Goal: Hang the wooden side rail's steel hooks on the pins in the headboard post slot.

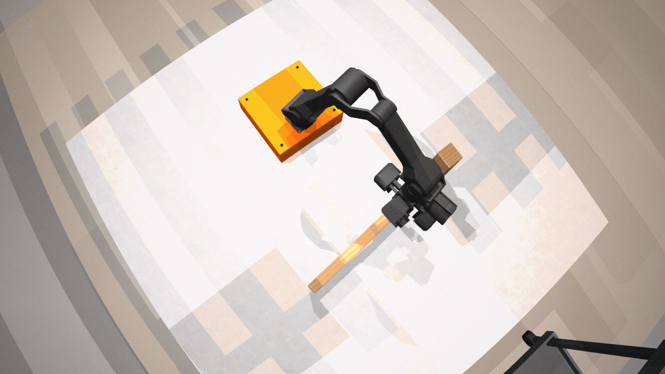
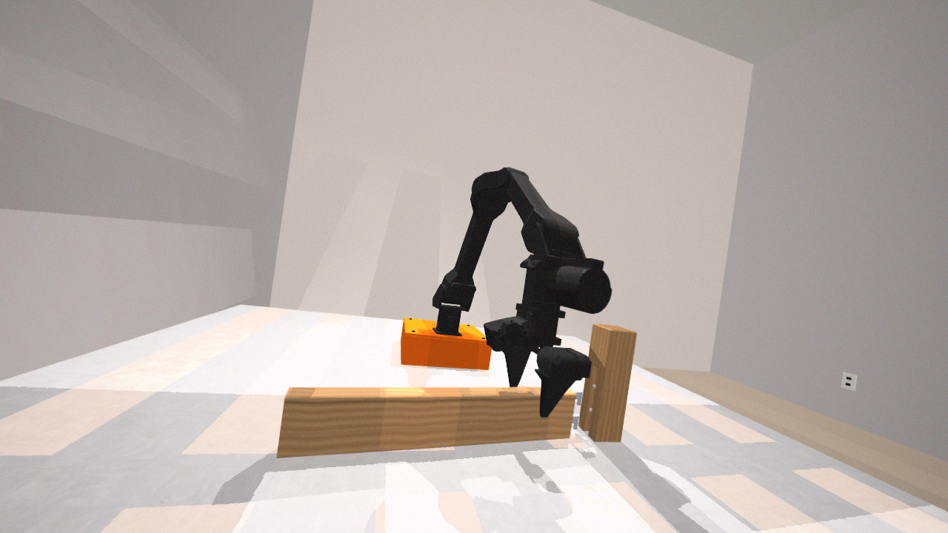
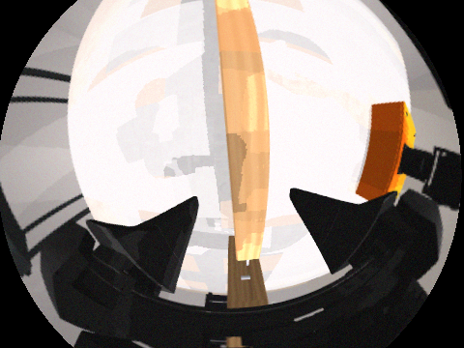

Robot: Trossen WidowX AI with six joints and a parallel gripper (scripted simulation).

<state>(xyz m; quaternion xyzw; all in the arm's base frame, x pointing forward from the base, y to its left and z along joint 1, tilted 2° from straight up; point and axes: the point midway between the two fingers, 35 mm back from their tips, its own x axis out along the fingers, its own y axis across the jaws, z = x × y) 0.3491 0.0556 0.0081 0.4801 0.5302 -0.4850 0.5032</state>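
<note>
My gripper tip is now 14 cm to the right of the headboard post, 4 cm below it and 1 cm past it.
</note>
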